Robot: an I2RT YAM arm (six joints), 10 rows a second.
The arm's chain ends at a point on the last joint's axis. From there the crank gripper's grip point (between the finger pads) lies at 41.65 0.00 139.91 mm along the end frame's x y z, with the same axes.
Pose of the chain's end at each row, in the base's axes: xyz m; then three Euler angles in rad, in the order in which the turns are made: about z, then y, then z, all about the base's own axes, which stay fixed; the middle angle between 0 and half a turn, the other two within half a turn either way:
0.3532 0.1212 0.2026 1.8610 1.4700 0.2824
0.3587 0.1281 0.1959 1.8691 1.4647 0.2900
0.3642 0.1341 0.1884 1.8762 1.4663 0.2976
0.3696 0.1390 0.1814 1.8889 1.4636 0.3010
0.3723 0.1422 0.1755 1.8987 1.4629 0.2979
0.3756 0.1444 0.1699 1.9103 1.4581 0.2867
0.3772 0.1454 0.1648 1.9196 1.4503 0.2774
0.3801 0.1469 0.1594 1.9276 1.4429 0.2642
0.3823 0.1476 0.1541 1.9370 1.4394 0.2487
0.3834 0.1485 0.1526 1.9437 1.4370 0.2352
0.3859 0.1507 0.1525 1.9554 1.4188 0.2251
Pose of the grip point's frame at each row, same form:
0.4746 0.1980 0.2285 1.8610 1.4700 0.2824
0.4794 0.2057 0.2229 1.8691 1.4647 0.2900
0.4843 0.2125 0.2154 1.8762 1.4663 0.2976
0.4894 0.2176 0.2093 1.8889 1.4636 0.3010
0.4923 0.2203 0.2039 1.8987 1.4629 0.2979
0.4963 0.2209 0.1994 1.9103 1.4581 0.2867
0.4984 0.2206 0.1957 1.9196 1.4503 0.2774
0.5021 0.2203 0.1917 1.9276 1.4429 0.2642
0.5053 0.2190 0.1872 1.9370 1.4394 0.2487
0.5072 0.2181 0.1863 1.9437 1.4370 0.2352
0.5098 0.2187 0.1891 1.9554 1.4188 0.2251

